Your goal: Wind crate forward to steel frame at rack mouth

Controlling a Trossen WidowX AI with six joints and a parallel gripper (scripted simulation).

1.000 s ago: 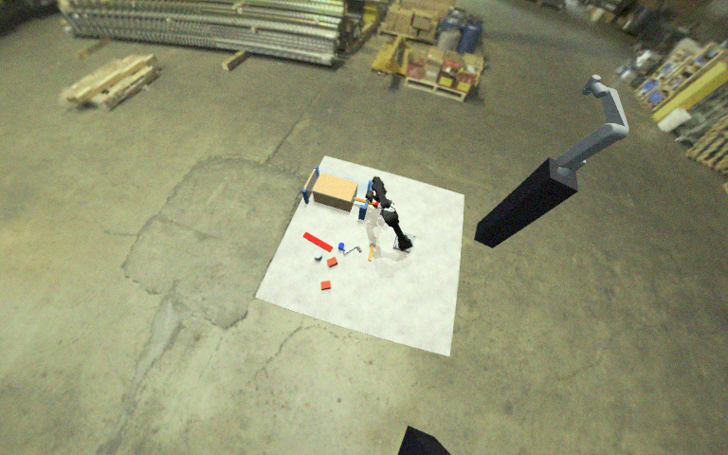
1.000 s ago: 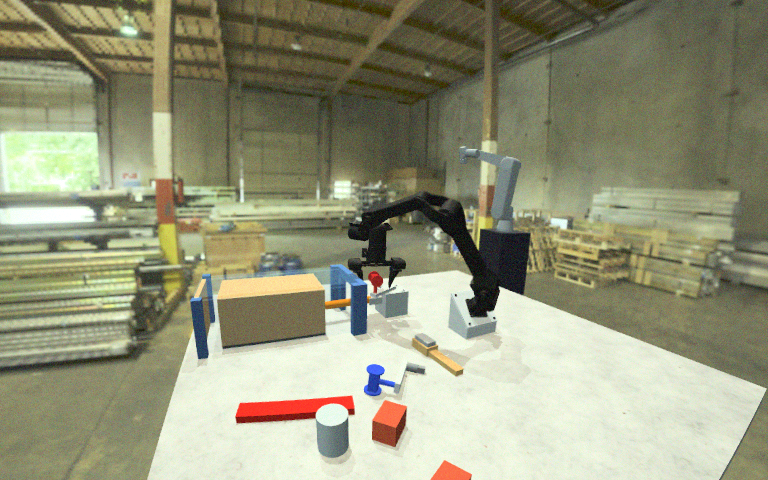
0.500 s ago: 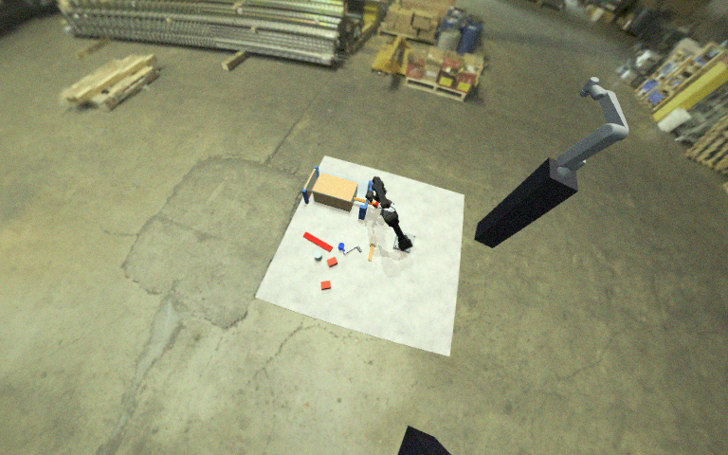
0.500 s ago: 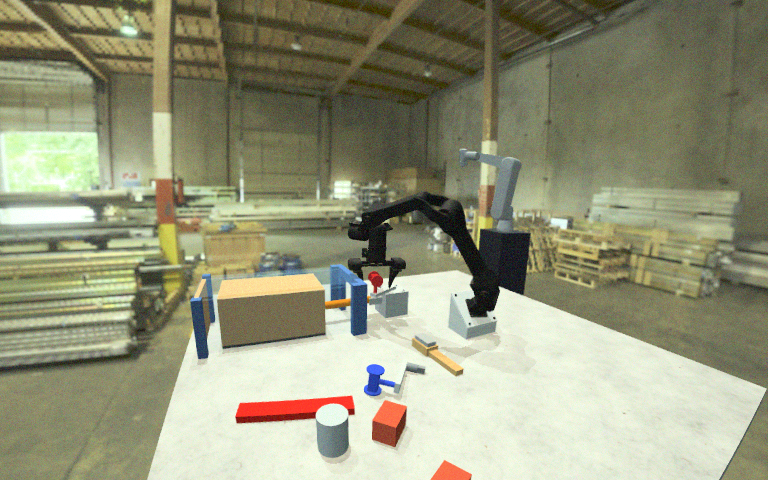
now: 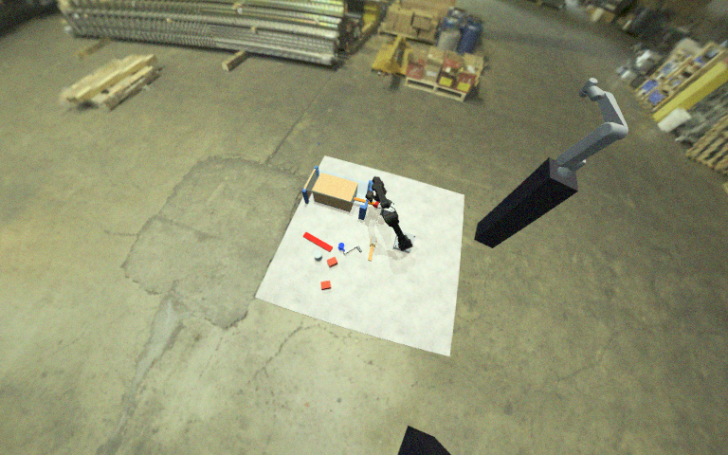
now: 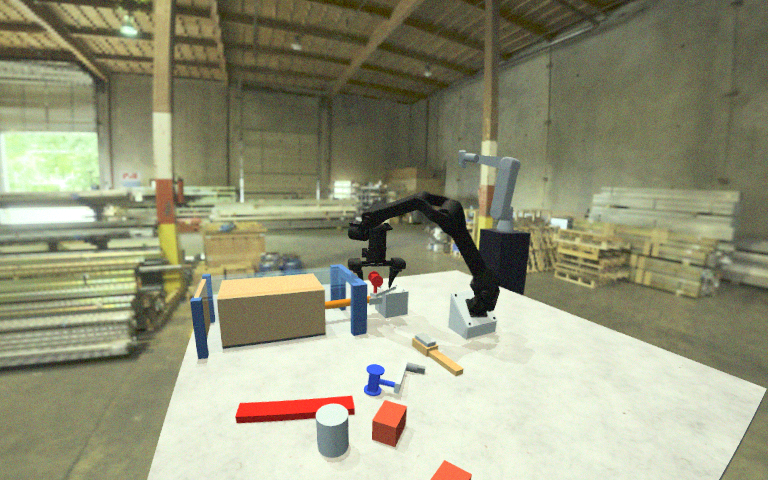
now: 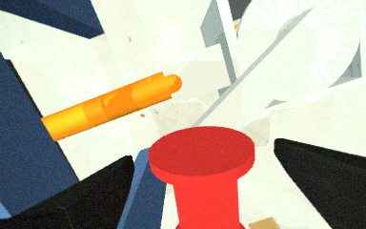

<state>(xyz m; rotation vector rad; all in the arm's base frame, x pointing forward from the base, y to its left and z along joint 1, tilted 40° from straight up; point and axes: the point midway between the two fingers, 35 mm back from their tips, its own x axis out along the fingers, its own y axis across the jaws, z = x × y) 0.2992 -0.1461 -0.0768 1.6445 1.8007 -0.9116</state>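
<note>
Right now my gripper tip is 20 mm below the red knob. Round my gripper tip: red-knobbed winch handle: 30 mm behind, 20 mm to the right, 10 mm below; blue frame: 80 mm ahead, 30 mm to the right, 10 mm below; grey winch: 90 mm behind, 80 mm below, 70 mm to the right.
</note>
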